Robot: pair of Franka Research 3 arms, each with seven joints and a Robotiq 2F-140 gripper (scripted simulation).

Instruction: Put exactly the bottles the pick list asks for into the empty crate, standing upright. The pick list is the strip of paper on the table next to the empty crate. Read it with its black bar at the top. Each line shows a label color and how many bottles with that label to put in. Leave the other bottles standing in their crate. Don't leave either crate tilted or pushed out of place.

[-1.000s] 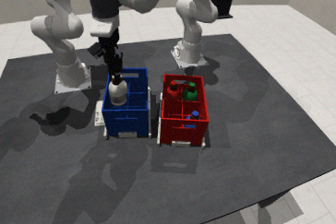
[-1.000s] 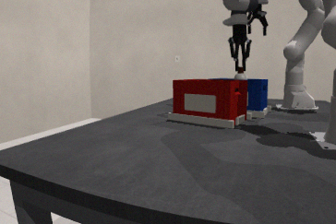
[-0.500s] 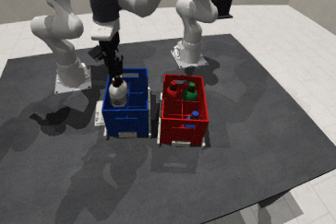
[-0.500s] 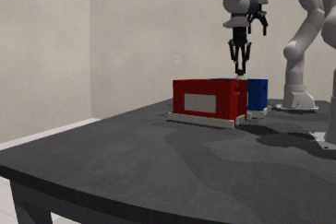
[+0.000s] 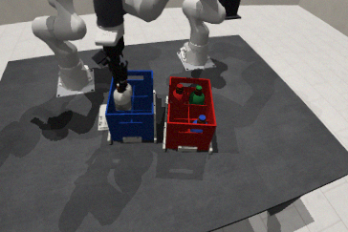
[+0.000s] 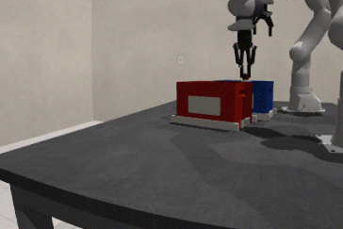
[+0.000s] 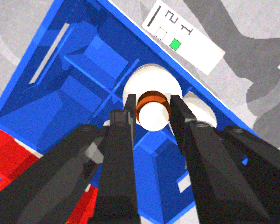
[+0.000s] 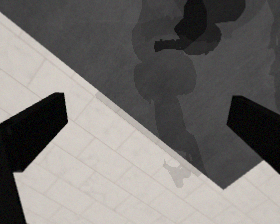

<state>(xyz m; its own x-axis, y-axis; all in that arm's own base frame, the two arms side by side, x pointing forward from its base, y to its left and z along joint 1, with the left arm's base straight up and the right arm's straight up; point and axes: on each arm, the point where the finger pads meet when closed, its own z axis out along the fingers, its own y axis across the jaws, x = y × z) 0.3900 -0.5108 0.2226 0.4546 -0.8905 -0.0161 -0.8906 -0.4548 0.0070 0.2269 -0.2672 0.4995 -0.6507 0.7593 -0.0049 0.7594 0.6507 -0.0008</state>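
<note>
Right now the blue crate is 140 mm below my left hand, 40 mm to the left of it and 10 mm ahead of it. The rest, counted from my left hand: pick list 220 mm below, 90 mm to the right, 40 mm behind; red bottle 260 mm to the left, 140 mm below, 30 mm ahead; red crate 270 mm to the left, 140 mm below, 130 mm ahead.
</note>
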